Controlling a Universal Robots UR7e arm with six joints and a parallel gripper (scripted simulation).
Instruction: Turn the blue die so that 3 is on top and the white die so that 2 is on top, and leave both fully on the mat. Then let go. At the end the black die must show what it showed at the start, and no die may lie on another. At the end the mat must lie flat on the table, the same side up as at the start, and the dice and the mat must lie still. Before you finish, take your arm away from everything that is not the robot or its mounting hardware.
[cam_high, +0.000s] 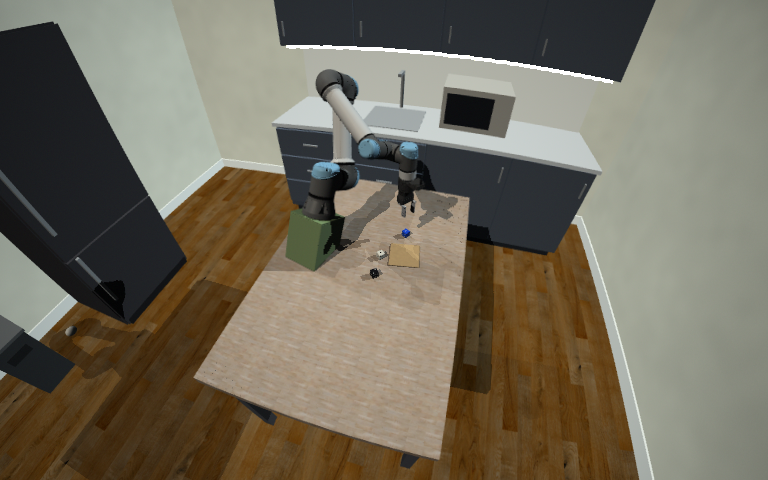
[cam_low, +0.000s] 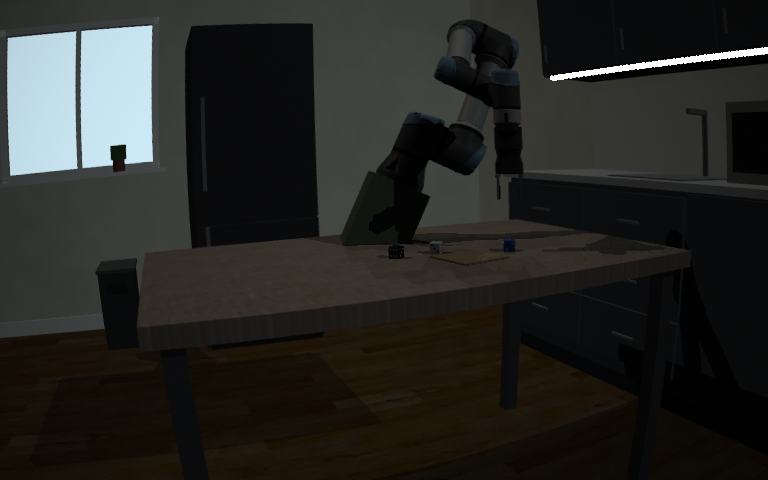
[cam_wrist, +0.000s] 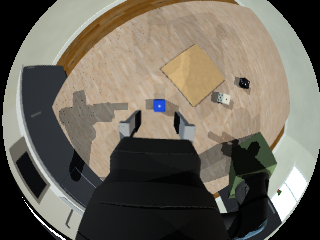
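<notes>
Now: hand 14 cm above the blue die. From my hand the other things lie so: black die: 30 cm to the right, 14 cm below, 4 cm behind; white die: 19 cm to the right, 14 cm below, 6 cm behind; tan mat: 15 cm below, 13 cm to the right, 4 cm ahead.
</notes>
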